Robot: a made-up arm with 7 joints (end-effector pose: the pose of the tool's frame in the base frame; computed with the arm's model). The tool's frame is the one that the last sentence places.
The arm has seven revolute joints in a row. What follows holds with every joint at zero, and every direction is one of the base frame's.
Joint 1 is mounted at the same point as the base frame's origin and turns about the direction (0, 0.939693, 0.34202).
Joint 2 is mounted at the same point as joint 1 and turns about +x.
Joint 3 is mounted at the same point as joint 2 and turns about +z.
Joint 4 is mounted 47.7 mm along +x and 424.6 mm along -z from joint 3 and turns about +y.
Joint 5 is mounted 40.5 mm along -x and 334.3 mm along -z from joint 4 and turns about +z.
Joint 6 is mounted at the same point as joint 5 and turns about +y.
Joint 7 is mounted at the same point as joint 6 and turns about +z.
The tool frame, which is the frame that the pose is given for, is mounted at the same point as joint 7; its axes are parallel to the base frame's.
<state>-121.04 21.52 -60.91 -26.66 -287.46 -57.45 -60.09</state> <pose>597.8 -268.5 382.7 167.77 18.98 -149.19</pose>
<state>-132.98 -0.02 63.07 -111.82 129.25 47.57 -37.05</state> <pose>200.4 42.1 459.9 103.78 3.43 72.38</pose>
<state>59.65 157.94 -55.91 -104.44 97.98 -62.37 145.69</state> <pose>169.1 510.8 27.6 -36.87 -2.61 107.87</pose>
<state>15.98 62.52 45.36 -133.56 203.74 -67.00 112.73</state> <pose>211.4 323.6 40.1 85.76 23.11 -58.34</pose>
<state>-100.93 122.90 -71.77 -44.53 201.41 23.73 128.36</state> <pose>63.7 651.9 336.2 141.61 25.07 -32.98</pose>
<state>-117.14 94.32 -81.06 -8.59 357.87 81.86 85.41</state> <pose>227.7 630.9 364.5 -60.89 -56.23 -158.68</pose>
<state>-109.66 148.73 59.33 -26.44 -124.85 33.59 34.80</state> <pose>-565.9 502.3 60.1 10.47 -67.62 161.89</pose>
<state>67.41 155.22 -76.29 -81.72 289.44 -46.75 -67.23</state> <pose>134.5 594.5 174.1 151.99 -66.48 3.99</pose>
